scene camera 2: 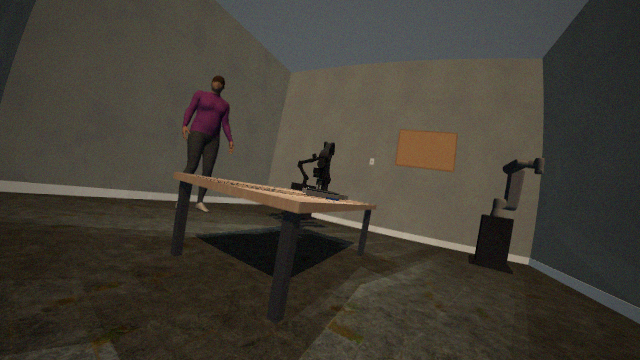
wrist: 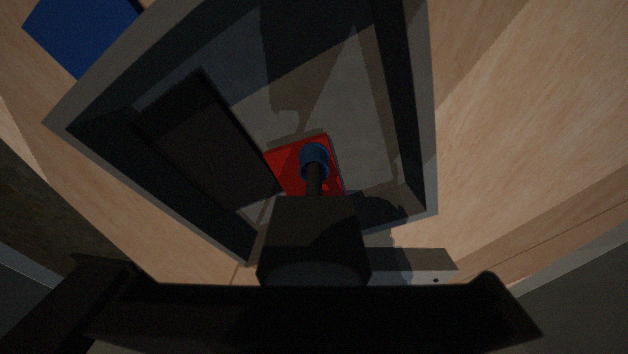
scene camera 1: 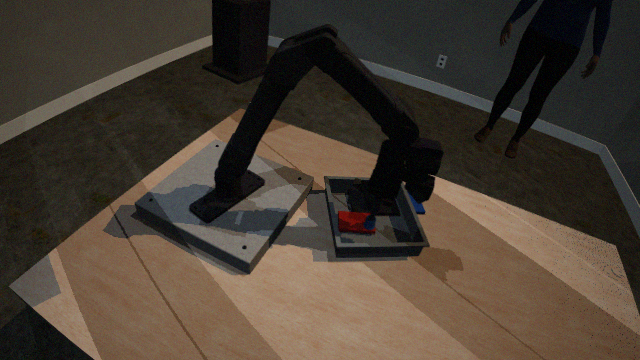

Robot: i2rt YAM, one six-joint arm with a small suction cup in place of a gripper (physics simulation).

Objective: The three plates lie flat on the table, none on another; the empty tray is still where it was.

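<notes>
A red plate lies flat inside the grey tray, near its front left. My suction cup is pressed down on the red plate's right part. A dark plate lies in the tray beside the red one; in scene camera 1 the arm mostly hides it. A blue plate lies flat on the table just beyond the tray's far side. In scene camera 2 the arm is small and its tip is down at the tray.
The arm stands on a grey base slab left of the tray on the wooden table. A person stands behind the table. A second arm on a black pedestal stands by the wall.
</notes>
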